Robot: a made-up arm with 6 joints.
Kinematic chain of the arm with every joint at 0, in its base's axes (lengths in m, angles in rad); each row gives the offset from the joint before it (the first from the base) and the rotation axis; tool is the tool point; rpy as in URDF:
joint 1: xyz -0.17 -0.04 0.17 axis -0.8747 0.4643 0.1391
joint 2: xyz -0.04 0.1 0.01 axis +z
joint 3: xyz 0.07 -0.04 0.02 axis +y
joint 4: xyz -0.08 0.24 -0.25 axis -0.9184 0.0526 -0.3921
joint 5: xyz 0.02 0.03 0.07 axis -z
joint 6: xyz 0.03 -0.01 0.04 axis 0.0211 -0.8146 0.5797
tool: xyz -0.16 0.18 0.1 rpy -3.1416 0 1.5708
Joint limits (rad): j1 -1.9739..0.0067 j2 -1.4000..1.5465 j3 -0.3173..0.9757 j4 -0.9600..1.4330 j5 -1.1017..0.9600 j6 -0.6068..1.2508
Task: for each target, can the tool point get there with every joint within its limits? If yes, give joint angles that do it. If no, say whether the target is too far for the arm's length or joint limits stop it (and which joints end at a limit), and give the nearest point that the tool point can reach.
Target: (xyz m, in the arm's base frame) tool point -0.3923 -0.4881 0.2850
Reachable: no: joint limits stop it (at a limit: joint 1, joint 3, joint 5, joint 6) | nearest point -0.3059 -0.3618 0.3276 | short by 0.159 m
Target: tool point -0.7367 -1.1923 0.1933
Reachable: no: too far | nearest point -0.5450 -0.2981 0.1000 | short by 0.919 m
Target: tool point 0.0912 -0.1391 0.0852
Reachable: no: joint limits stop it (at a limit: joint 1, joint 2, joint 3, joint 5, joint 6) | nearest point 0.0859 -0.0499 0.1527 | short by 0.112 m
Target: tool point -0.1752 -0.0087 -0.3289
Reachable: no: joint limits stop it (at a limit: joint 1, joint 2, joint 3, joint 4, joint 5) | nearest point -0.1253 0.0044 -0.1877 | short by 0.150 m
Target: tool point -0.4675 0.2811 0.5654
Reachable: yes | joints -1.6102 0.3379 0.2972 0.1731 0.7609 0.4977
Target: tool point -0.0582 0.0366 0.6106
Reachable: yes | joints -1.4310 -1.1726 0.0965 -0.1575 0.2336 0.5726
